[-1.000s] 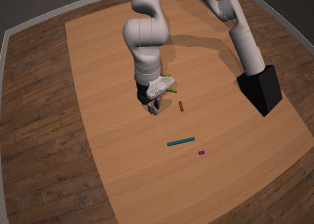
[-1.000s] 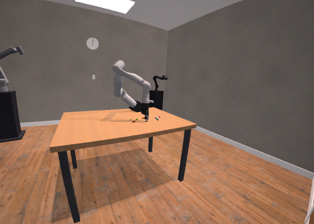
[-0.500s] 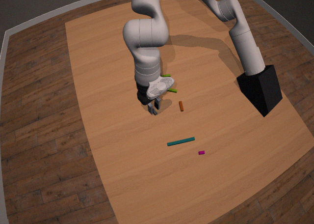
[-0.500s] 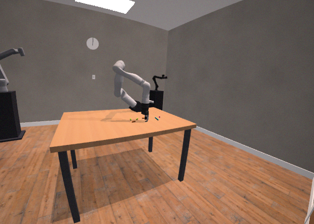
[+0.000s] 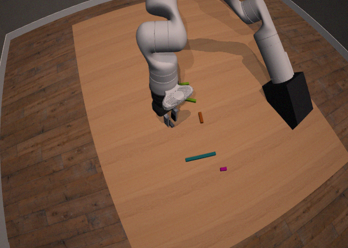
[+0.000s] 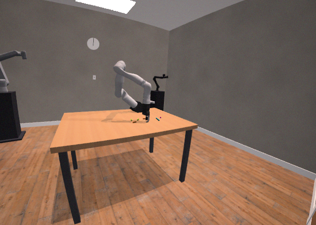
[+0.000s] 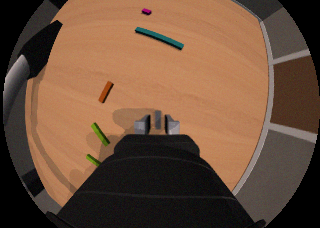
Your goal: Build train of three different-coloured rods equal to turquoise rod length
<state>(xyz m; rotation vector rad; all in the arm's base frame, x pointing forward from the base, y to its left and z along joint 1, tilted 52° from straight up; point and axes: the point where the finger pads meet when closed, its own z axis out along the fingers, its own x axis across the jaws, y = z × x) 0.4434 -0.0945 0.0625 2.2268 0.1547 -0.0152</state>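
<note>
Right now the grey rod is 3 cm below my hand. Also, from my hand: turquoise rod: 2 cm behind, 15 cm to the left, 3 cm below; magenta rod: 5 cm behind, 23 cm to the left, 3 cm below.
</note>
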